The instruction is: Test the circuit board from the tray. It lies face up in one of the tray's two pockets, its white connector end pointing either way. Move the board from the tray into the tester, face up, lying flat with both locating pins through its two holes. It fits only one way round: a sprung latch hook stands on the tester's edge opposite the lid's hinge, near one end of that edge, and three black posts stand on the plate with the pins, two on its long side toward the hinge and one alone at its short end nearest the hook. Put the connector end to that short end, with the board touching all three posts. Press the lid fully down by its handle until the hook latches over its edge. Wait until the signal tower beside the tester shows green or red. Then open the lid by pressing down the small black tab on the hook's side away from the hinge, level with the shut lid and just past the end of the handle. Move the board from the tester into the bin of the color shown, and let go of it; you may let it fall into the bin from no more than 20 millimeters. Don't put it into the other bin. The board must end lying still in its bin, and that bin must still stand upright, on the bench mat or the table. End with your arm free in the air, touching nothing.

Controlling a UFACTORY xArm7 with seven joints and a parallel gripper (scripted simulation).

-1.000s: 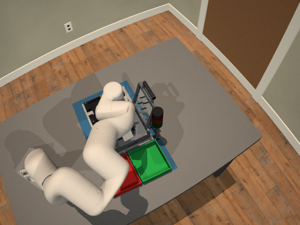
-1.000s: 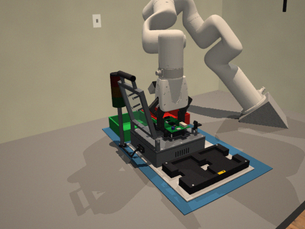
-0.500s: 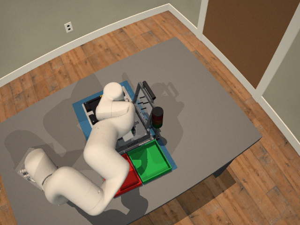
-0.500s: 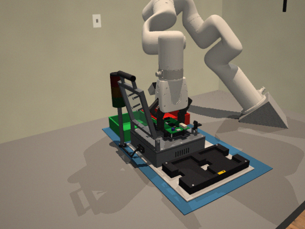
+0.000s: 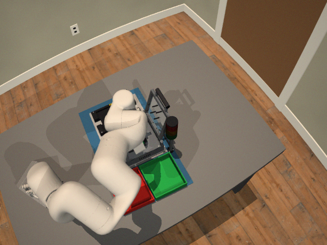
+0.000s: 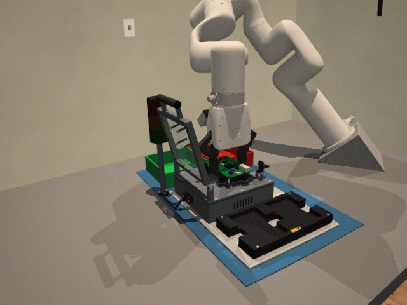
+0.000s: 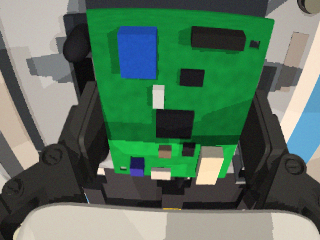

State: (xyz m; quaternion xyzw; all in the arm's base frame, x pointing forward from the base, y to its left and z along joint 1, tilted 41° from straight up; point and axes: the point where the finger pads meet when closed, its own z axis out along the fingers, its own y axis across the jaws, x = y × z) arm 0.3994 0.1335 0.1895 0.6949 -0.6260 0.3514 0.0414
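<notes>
Right now the tester plate is 10 mm ahead of my hand, 10 mm to the left of it and 20 mm below it. Also, from my hand: clear lid: 130 mm ahead, 90 mm above; green bin: 40 mm ahead, 200 mm to the right, 80 mm below; latch hook: 60 mm behind, 60 mm to the left.
</notes>
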